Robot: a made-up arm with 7 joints. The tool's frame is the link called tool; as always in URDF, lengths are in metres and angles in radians. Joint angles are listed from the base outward.
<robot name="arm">
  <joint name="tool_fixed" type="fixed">
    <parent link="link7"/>
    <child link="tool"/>
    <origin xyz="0 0 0" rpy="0 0 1.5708"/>
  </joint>
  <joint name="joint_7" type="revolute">
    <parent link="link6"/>
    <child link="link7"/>
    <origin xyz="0 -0.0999 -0.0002" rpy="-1.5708 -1.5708 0"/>
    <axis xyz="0 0 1"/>
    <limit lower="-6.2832" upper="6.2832"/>
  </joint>
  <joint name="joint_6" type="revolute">
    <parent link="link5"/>
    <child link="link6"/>
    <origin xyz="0.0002 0 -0.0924" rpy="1.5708 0 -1.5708"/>
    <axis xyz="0 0 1"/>
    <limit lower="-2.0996" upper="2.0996"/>
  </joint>
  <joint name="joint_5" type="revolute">
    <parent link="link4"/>
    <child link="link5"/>
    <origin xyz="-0.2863 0 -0.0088" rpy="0 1.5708 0"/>
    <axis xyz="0 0 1"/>
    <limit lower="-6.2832" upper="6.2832"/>
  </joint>
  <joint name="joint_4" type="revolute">
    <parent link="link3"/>
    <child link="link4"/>
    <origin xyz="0 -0.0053 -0.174" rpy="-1.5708 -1.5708 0"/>
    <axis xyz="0 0 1"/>
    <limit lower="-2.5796" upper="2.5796"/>
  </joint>
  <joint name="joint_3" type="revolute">
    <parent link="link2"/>
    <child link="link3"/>
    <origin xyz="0.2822 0 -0.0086" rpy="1.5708 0 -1.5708"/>
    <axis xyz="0 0 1"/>
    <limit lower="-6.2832" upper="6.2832"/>
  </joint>
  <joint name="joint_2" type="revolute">
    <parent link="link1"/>
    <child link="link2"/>
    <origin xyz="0.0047 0 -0.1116" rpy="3.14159 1.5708 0"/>
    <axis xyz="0 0 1"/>
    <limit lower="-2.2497" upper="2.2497"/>
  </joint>
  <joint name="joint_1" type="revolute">
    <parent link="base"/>
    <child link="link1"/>
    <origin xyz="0 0 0.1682" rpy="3.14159 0 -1.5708"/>
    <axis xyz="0 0 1"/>
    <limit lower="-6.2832" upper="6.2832"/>
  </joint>
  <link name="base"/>
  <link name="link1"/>
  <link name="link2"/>
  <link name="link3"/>
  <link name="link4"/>
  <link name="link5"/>
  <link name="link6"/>
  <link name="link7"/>
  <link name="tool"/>
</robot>
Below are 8 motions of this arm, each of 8 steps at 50 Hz.
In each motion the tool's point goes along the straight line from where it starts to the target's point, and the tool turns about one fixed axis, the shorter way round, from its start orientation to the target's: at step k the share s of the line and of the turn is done. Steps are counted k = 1, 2, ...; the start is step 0. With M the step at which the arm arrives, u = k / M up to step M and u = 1 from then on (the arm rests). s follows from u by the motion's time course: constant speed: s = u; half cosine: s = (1 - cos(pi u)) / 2; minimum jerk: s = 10 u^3 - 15 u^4 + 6 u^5.
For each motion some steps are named. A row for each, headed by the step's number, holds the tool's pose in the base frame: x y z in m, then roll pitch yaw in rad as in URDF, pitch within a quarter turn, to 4 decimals.
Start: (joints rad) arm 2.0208 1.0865 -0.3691 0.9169 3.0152 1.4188 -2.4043
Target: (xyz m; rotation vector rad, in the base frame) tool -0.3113 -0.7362 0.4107 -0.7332 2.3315 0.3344
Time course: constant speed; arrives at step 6
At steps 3, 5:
3: -0.3053 -0.7394 0.4168 3.1033 0.7167 -2.5315
5: -0.3093 -0.7373 0.4127 3.0911 0.7214 -2.5463

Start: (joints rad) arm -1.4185 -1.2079 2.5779 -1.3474 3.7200 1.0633 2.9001
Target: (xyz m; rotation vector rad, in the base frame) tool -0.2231 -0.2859 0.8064 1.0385 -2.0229 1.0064
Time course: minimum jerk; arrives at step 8
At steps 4, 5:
4: -0.2288 -0.2829 0.8077 -2.5625 -0.9113 -2.4878
5: -0.2262 -0.2842 0.8071 -2.5567 -0.9174 -2.4910

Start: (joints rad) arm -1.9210 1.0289 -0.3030 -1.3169 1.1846 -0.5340 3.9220
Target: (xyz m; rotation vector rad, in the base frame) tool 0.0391 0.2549 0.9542 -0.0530 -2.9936 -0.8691
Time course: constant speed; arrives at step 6
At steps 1, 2, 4, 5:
1: 0.0283 0.2685 0.9472 2.5963 -0.0081 3.1150
2: 0.0305 0.2658 0.9486 2.5925 -0.0130 3.1151
4: 0.0348 0.2603 0.9514 2.5847 -0.0227 3.1153
5: 0.0369 0.2576 0.9528 2.5808 -0.0276 3.1154

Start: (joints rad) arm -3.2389 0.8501 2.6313 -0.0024 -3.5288 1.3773 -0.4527
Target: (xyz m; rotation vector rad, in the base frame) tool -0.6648 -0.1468 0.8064 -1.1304 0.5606 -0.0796
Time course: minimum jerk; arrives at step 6
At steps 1, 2, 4, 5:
1: -0.6674 -0.1416 0.8018 -1.1975 0.4162 -0.3643
2: -0.6670 -0.1425 0.8027 -1.2043 0.4121 -0.3660
4: -0.6654 -0.1457 0.8054 -1.2267 0.3985 -0.3715
5: -0.6649 -0.1466 0.8062 -1.2334 0.3944 -0.3730

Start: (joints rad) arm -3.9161 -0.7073 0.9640 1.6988 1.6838 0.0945 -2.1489
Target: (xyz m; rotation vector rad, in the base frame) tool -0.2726 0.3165 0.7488 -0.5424 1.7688 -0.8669
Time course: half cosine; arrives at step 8
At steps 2, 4, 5, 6, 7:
2: -0.2478 0.3402 0.7452 -1.8286 0.5072 -2.0168
4: -0.2581 0.3304 0.7467 -1.8233 0.5673 -2.0225
5: -0.2636 0.3251 0.7475 -1.8205 0.5998 -2.0255
6: -0.2683 0.3206 0.7482 -1.8182 0.6274 -2.0280
7: -0.2715 0.3176 0.7486 -1.8167 0.6459 -2.0297

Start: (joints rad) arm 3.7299 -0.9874 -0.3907 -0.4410 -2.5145 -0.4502 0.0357
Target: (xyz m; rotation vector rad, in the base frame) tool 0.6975 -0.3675 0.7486 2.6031 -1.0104 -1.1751
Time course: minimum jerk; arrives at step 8
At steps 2, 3, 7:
2: 0.7435 -0.3635 0.6653 2.6319 0.8495 -0.9043
3: 0.7347 -0.3642 0.6813 2.6396 0.8166 -0.9046
7: 0.6983 -0.3674 0.7471 2.6691 0.6810 -0.9095

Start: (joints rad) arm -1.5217 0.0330 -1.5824 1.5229 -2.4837 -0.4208 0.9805
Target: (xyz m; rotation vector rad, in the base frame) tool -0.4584 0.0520 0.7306 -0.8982 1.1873 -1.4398
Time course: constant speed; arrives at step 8
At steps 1, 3, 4, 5, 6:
1: -0.4555 0.0681 0.7254 -1.2859 0.0620 -1.8345
3: -0.4563 0.0635 0.7269 -1.2992 0.0602 -1.8172
4: -0.4568 0.0612 0.7276 -1.3059 0.0595 -1.8085
5: -0.4572 0.0589 0.7284 -1.3126 0.0587 -1.7999
6: -0.4576 0.0566 0.7291 -1.3193 0.0581 -1.7912

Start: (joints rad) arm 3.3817 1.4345 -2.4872 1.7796 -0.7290 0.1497 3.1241
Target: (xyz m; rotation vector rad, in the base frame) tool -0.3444 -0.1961 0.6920 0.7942 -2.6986 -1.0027
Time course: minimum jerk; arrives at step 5
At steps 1, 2, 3, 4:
1: -0.3494 -0.1956 0.6896 2.4374 0.0775 -2.5843
2: -0.3480 -0.1957 0.6903 2.4384 0.0666 -2.5839
3: -0.3461 -0.1959 0.6912 2.4397 0.0512 -2.5834
4: -0.3447 -0.1961 0.6919 2.4407 0.0403 -2.5831

